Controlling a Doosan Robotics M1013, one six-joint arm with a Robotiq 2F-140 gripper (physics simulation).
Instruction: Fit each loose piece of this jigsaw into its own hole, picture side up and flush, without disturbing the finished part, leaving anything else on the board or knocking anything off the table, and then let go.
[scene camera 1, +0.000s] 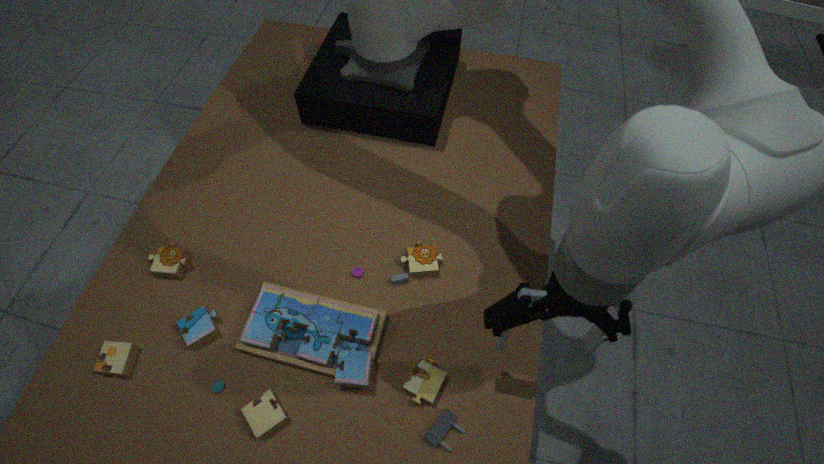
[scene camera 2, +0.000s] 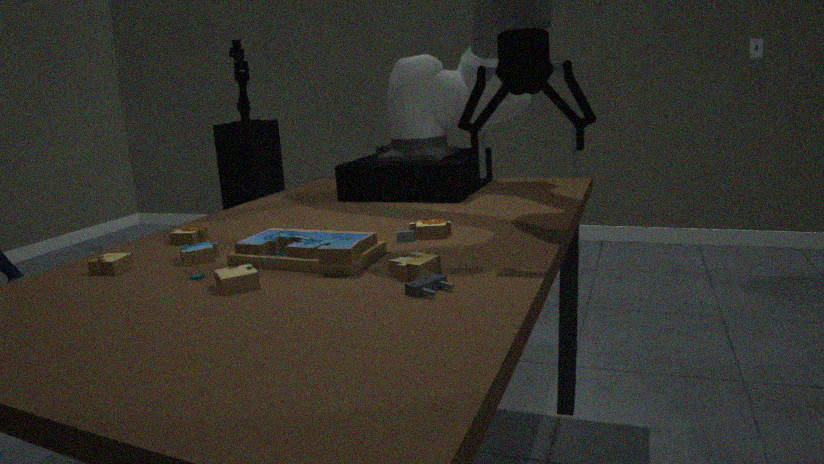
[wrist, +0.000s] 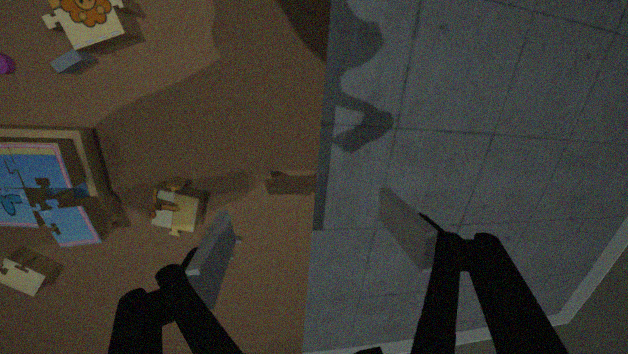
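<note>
The wooden jigsaw board (scene camera 1: 282, 359) (scene camera 2: 276, 263) (wrist: 45, 133) lies on the table, its blue whale picture (scene camera 1: 348, 314) (wrist: 35, 162) partly filled, with holes at the front middle and front right corner. A blue corner piece (scene camera 1: 356, 367) (wrist: 76, 227) lies picture side up across the front rim, out of its hole, a dark gap behind it; any tilt is hard to judge. A loose blue piece (scene camera 1: 196, 326) (scene camera 2: 197, 253) with a pink edge lies picture side up left of the board. My gripper (scene camera 1: 557, 334) (scene camera 2: 527, 144) (wrist: 307, 214) is wide open and empty, high over the table's right edge.
Lion pieces (scene camera 1: 168, 260) (scene camera 1: 422, 260) and yellowish pieces (scene camera 1: 118, 358) (scene camera 1: 264, 415) (scene camera 1: 432, 383) lie around the board. A grey plug (scene camera 1: 441, 427) (scene camera 2: 425, 286), a grey block (scene camera 1: 399, 278) (wrist: 67, 61), a purple disc (scene camera 1: 357, 272) and a teal disc (scene camera 1: 217, 386) lie nearby.
</note>
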